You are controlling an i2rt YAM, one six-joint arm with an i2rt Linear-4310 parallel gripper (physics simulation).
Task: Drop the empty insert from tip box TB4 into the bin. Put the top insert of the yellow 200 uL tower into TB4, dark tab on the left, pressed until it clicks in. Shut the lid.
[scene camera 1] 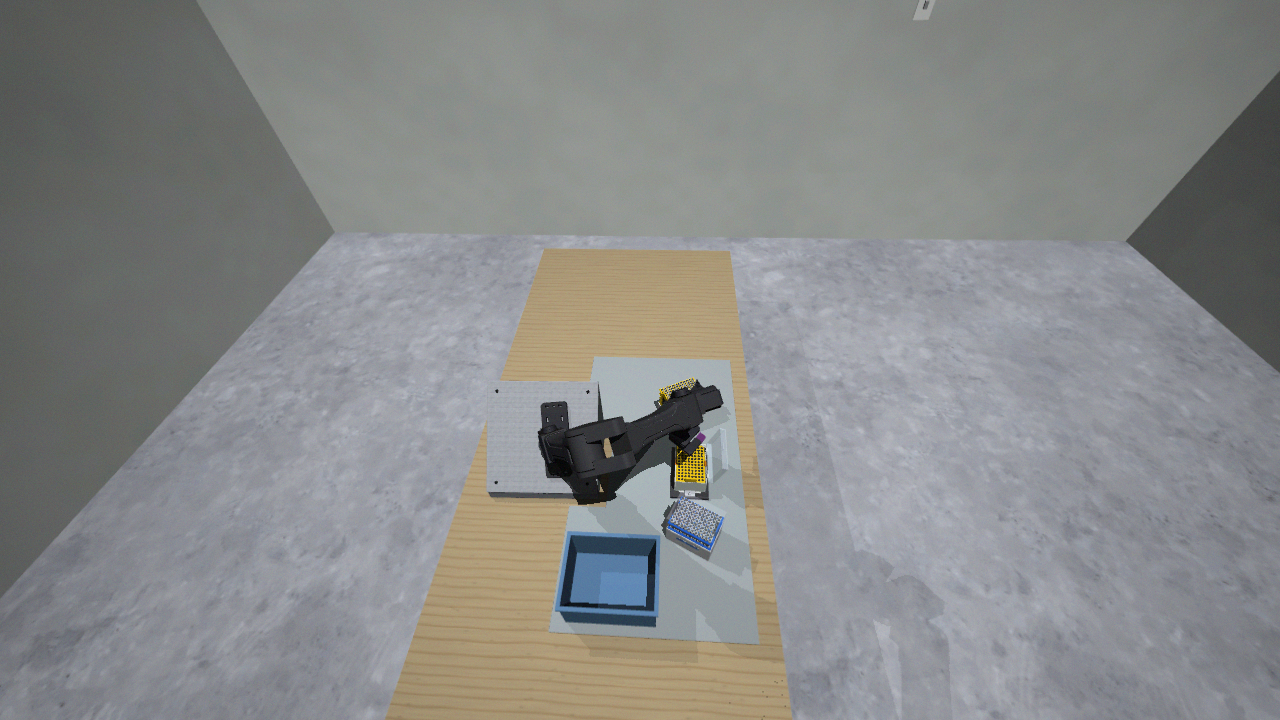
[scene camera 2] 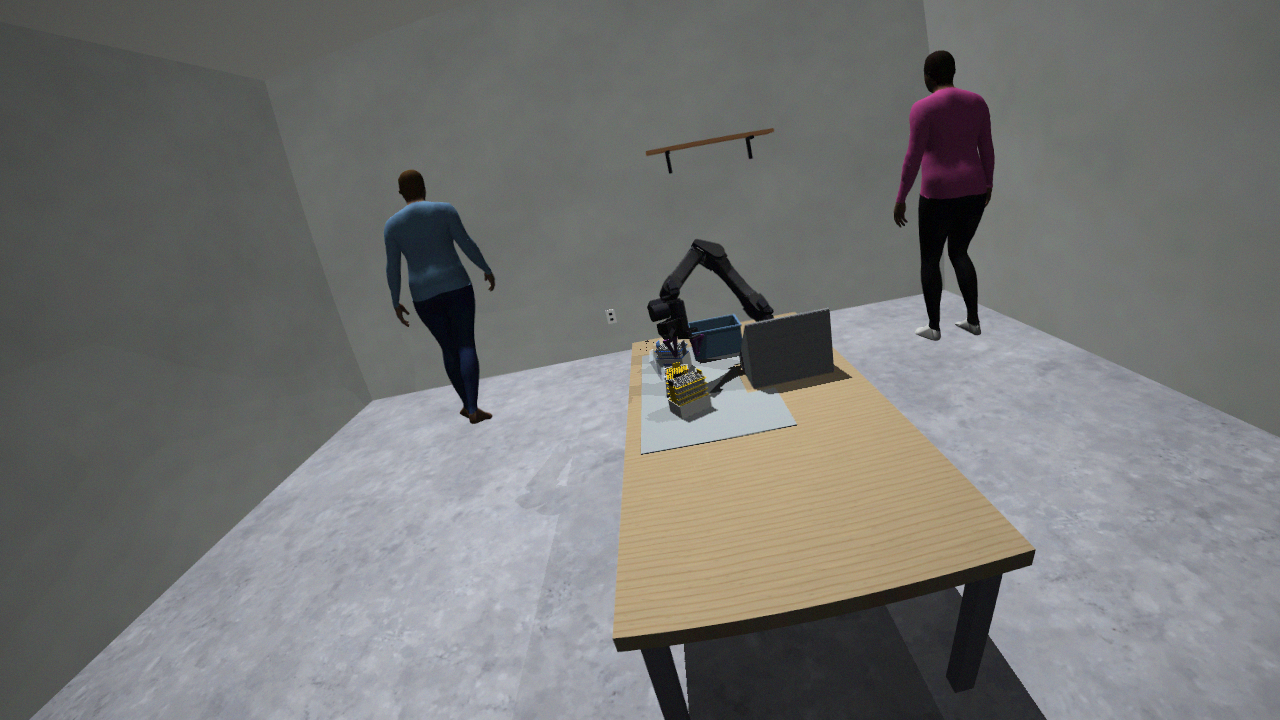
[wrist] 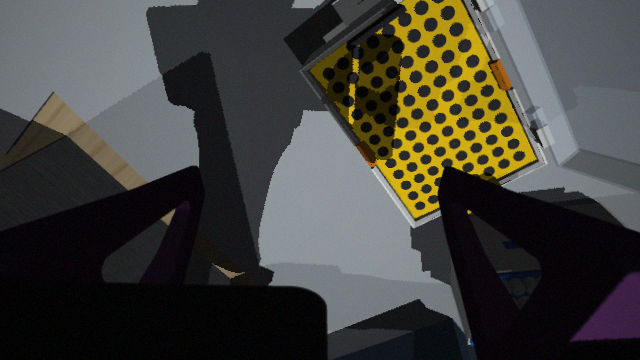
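Note:
The yellow empty insert [scene camera 1: 691,465] [wrist: 440,100] sits in the open tip box TB4, whose clear lid [wrist: 545,75] stands open along its right side in the wrist view. My gripper [scene camera 2: 673,347] [wrist: 321,179] is open and empty above the mat beside TB4. In the wrist view its right fingertip overlaps the lower end of the insert; I cannot tell whether they touch. The yellow 200 uL tower [scene camera 1: 677,390] [scene camera 2: 688,388] stands behind TB4 in scene camera 1, partly hidden by the arm. The blue bin [scene camera 1: 608,617] [scene camera 2: 721,344] stands at the mat's near left in scene camera 1.
A blue tip rack [scene camera 1: 695,523] stands between TB4 and the bin's right side, turned at an angle. The arm is mounted by a grey perforated plate [scene camera 1: 519,438] [scene camera 2: 792,349]. The grey mat [scene camera 1: 707,617] [scene camera 2: 733,428] lies under the objects. Two people [scene camera 2: 434,241] [scene camera 2: 953,143] stand beyond the table.

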